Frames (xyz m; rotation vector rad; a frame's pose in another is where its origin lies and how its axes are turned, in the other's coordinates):
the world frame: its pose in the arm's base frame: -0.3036 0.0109 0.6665 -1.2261 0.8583 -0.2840
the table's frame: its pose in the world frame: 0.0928 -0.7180 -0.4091 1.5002 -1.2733 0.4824
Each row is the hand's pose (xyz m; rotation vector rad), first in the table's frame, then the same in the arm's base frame.
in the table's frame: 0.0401 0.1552 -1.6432 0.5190 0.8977 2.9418
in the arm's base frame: 0.0348 0.1680 -0.1729 0.0447 -0.4054 -2.9182
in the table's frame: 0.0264 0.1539 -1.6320 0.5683 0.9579 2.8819
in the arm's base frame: 0.0198 0.1599 -0.1677 -0.0090 -0.4787 -2.9398
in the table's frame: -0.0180 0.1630 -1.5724 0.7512 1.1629 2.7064
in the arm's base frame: -0.0383 0.1374 -0.1263 -0.1979 -0.7352 -2.9409
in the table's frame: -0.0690 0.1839 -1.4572 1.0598 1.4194 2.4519
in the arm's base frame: -0.1196 0.1038 -0.0337 -0.5102 -1.0762 -2.8228
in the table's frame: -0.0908 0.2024 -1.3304 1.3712 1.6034 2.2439
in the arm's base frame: -0.1761 0.0695 0.0782 -0.7821 -1.3030 -2.6035
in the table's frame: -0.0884 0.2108 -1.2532 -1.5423 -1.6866 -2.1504
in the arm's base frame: -0.1951 0.0492 0.1508 -0.8967 -1.3821 -2.4494
